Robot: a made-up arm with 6 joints.
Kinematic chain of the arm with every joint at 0, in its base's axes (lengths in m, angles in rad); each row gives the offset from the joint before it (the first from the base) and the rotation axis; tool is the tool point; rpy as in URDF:
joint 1: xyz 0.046 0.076 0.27 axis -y
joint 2: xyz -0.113 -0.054 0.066 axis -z
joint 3: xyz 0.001 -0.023 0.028 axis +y
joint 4: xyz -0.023 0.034 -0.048 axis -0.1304 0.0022 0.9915
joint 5: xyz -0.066 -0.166 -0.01 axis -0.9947 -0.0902 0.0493
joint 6: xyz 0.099 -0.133 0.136 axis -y
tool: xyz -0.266 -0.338 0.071 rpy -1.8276 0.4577 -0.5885
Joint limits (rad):
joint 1: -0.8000..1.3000
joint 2: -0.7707..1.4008
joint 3: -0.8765..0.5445
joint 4: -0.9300..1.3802
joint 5: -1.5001..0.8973
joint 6: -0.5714..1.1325
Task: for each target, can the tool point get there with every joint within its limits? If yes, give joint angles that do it. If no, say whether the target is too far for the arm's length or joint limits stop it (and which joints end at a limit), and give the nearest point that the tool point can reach.
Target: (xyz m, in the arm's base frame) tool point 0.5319 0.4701 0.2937
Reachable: no: joint limits stop it (at a limit: joint 2, joint 3, joint 4, joint 6) | nearest point 0.5671 0.3206 0.2954 | short by 0.154 m
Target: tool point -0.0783 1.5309 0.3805
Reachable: no: too far | nearest point -0.1790 0.7399 0.4679 | short by 0.802 m
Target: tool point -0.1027 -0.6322 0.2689
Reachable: yes | joints -0.2068 0.3901 -0.0069 0.7424 -0.4115 0.5683
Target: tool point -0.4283 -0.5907 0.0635
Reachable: yes | joints 1.0186 0.2312 0.3788 0.0039 -0.1859 -0.2603
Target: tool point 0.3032 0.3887 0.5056
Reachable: no: joint limits stop it (at a limit: joint 2, joint 3, joint 4, joint 6) | nearest point 0.3635 0.2710 0.5608 | short by 0.143 m
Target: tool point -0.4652 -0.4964 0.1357
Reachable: yes | joints 0.8234 0.6169 -0.7264 0.6137 0.1957 0.6078
